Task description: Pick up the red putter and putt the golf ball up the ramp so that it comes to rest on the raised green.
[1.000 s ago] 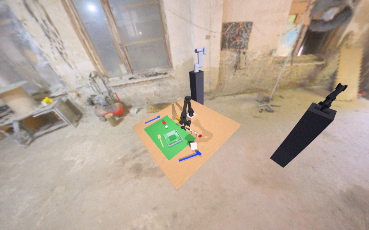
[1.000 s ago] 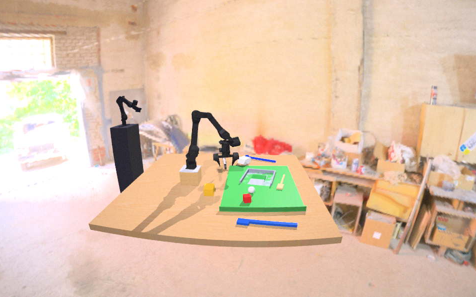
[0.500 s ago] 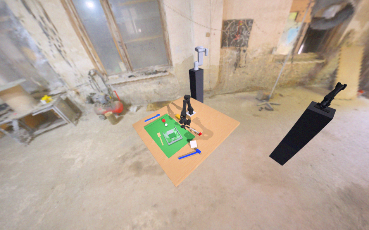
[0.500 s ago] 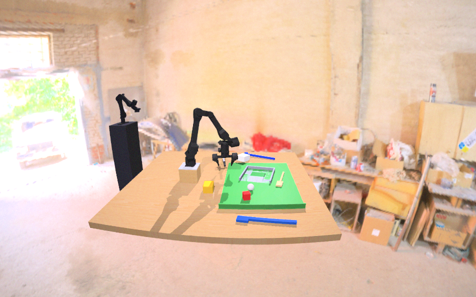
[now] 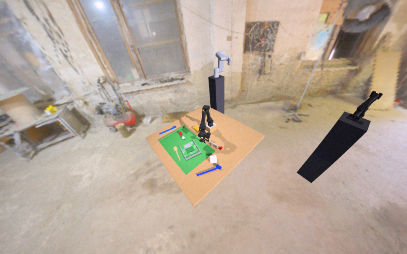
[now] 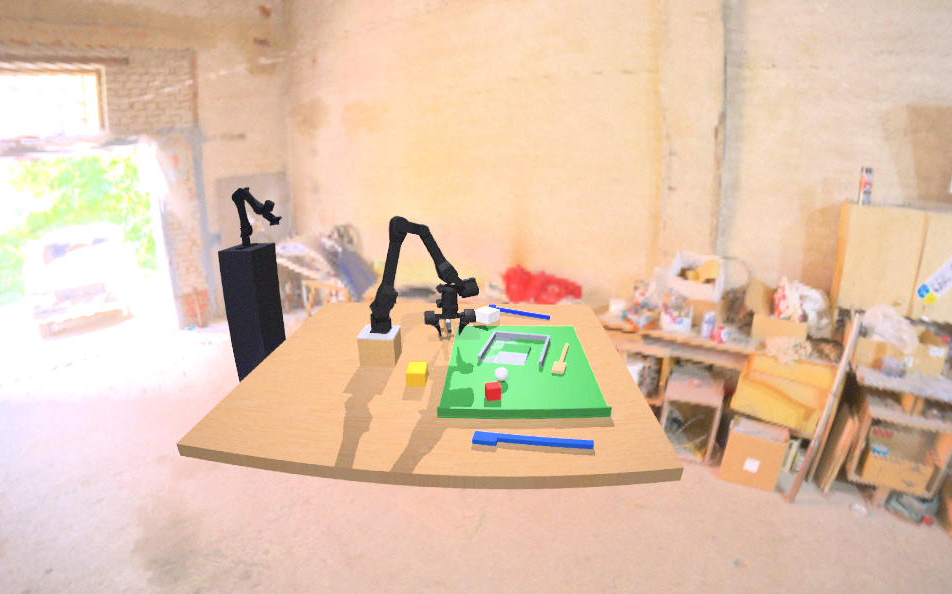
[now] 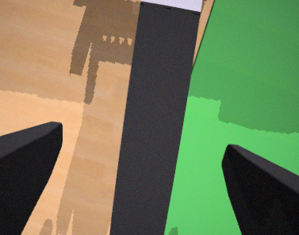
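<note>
My gripper tip is now 40 mm past the red putter, 110 mm to the right of it and 30 mm below it. From my gripper tip the other things lie so: green mat (270 mm ahead, 150 mm to the right, 30 mm below); then white block (100 mm ahead, 280 mm to the left, 10 mm below); then yellow block (40 mm behind, 330 mm to the right, 10 mm below).
</note>
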